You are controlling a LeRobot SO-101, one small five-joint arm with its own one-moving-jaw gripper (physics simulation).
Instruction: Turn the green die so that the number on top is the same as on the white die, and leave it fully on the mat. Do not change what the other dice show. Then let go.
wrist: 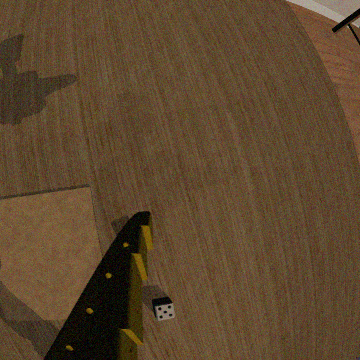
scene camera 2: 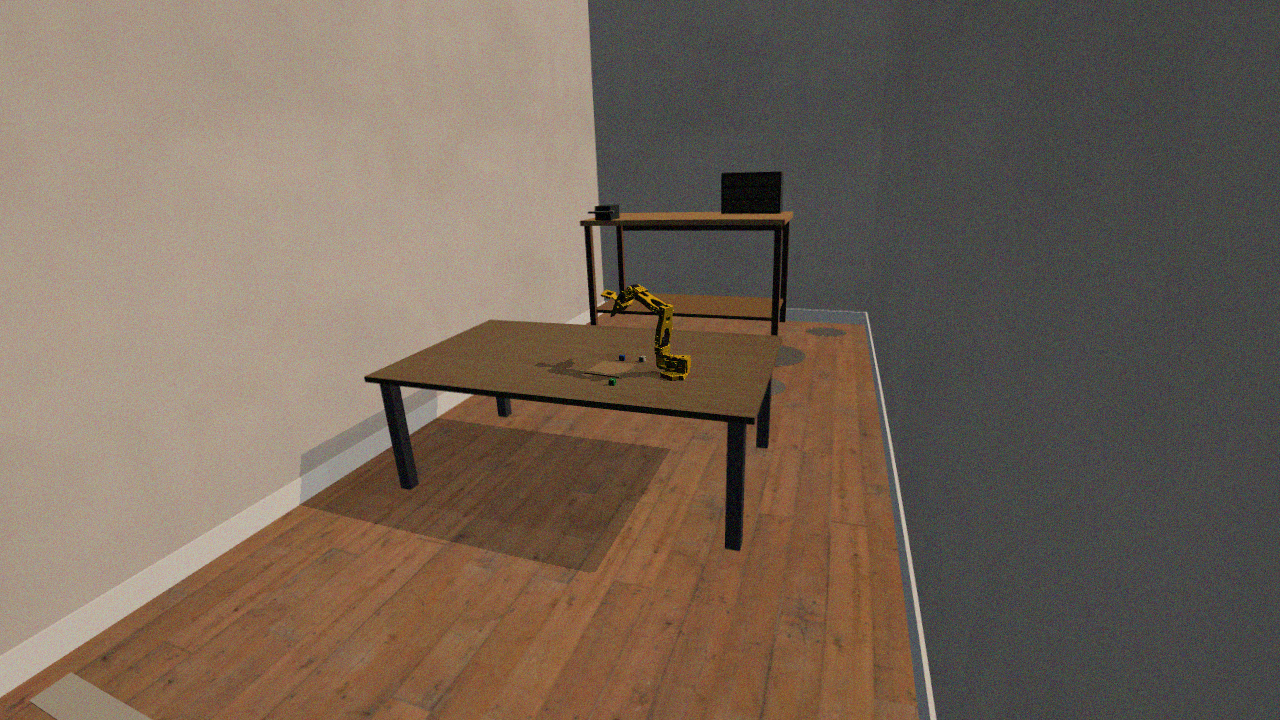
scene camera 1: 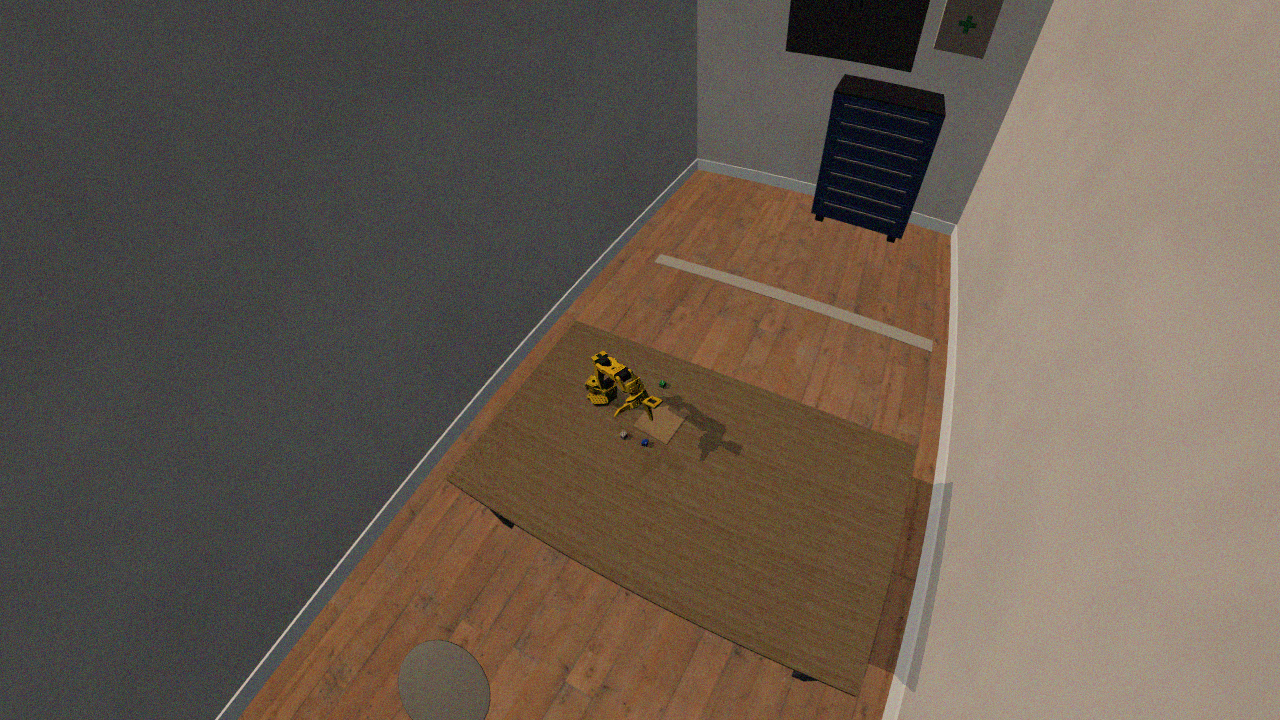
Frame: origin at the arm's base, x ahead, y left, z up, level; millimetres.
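Seen in the pictures: end effector, tool point: (wrist: 151, 225) (scene camera 2: 612, 315) (scene camera 1: 651, 419); arm's base, origin of the base link: (scene camera 2: 669, 374) (scene camera 1: 607, 396).
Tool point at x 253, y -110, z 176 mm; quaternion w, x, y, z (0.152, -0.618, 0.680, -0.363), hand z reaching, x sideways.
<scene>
Pixels of each thing's top centre, then the offset from my tool point to it. Level surfaces: height alone.
- green die, middle of its top: (scene camera 2: 612, 379) (scene camera 1: 662, 382) 90 mm back, 246 mm left, 156 mm down
- white die, middle of its top: (wrist: 164, 311) (scene camera 1: 623, 433) (scene camera 2: 642, 356) 111 mm back, 9 mm right, 156 mm down
- blue die, middle of its top: (scene camera 1: 644, 441) (scene camera 2: 621, 355) 31 mm back, 3 mm right, 156 mm down
- mat, middle of its top: (wrist: 39, 260) (scene camera 1: 660, 420) (scene camera 2: 610, 368) 26 mm back, 104 mm left, 172 mm down
- wooden table, its level: 176 mm down
The green die (scene camera 1: 662, 384) (scene camera 2: 612, 382) lies on the table off the mat, on the side away from the other dice; its top number is too small to read. The white die (scene camera 1: 623, 435) (scene camera 2: 641, 359) (wrist: 164, 310) shows five pips on its lit upper face in the wrist view. The blue die (scene camera 1: 645, 442) (scene camera 2: 622, 358) lies near it, off the mat, and is hidden behind the jaw in the wrist view. The mat (scene camera 1: 662, 427) (wrist: 45, 245) is a pale tan square. My gripper (scene camera 1: 633, 416) (scene camera 2: 607, 305) is fully open and empty, raised above the table near the mat.
The wooden table (scene camera 1: 760, 537) (scene camera 2: 528, 344) carries the arm and the dice. The arm's base (scene camera 1: 599, 394) (scene camera 2: 674, 365) stands between the green and white dice sides, back from the mat. The arm's shadow falls across the mat and table. A workbench (scene camera 2: 689, 217) stands far behind.
</scene>
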